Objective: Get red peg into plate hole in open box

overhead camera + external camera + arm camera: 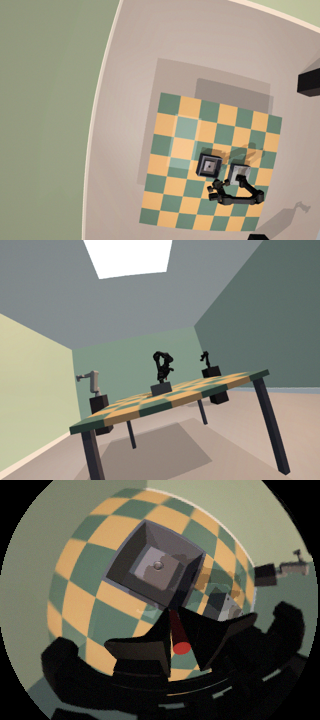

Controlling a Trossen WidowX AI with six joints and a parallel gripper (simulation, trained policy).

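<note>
Now: gripper tip 1 cm to the right of the red peg, 1 cm below it and 1 cm past it. Round my gripper tip: box: 12 cm below, 8 cm to the right, 5 cm ahead; then grey plate: 10 cm below, 8 cm to the right, 5 cm ahead.
</note>
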